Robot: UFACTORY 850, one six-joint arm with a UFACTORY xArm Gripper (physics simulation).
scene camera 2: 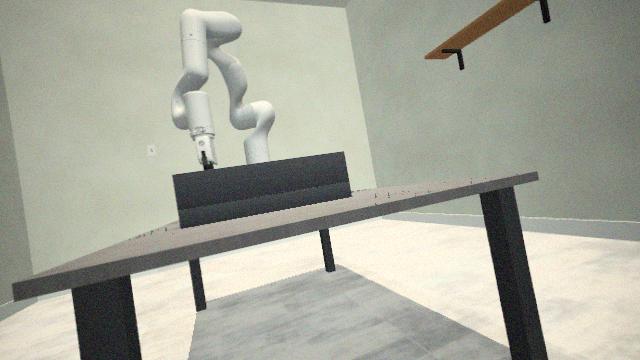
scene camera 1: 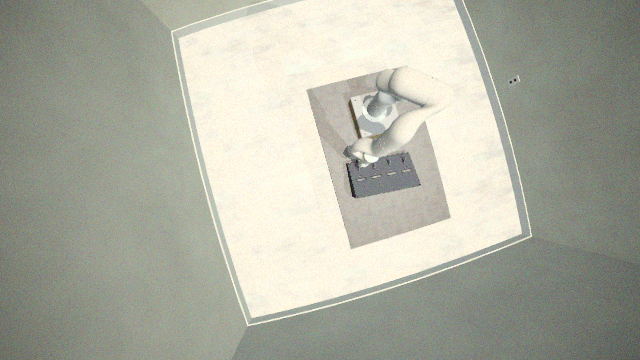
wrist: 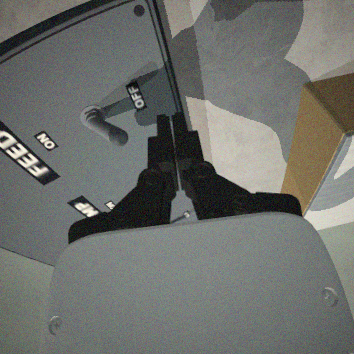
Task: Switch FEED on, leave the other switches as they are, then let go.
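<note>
The dark grey switch panel lies on the table. In the wrist view the FEED label shows at the left. The FEED lever stands between the ON label and the OFF label; its lean toward either is hard to tell. My gripper is shut and empty, its tips right of the lever in the wrist view, near the panel's edge, with a gap in the picture between them. Other levers stand along the panel; their positions are unclear.
The table carries the panel and the robot's base plate, whose brown side shows at the right in the wrist view. Part of a neighbouring label shows beside the gripper. A wall shelf hangs high at the right.
</note>
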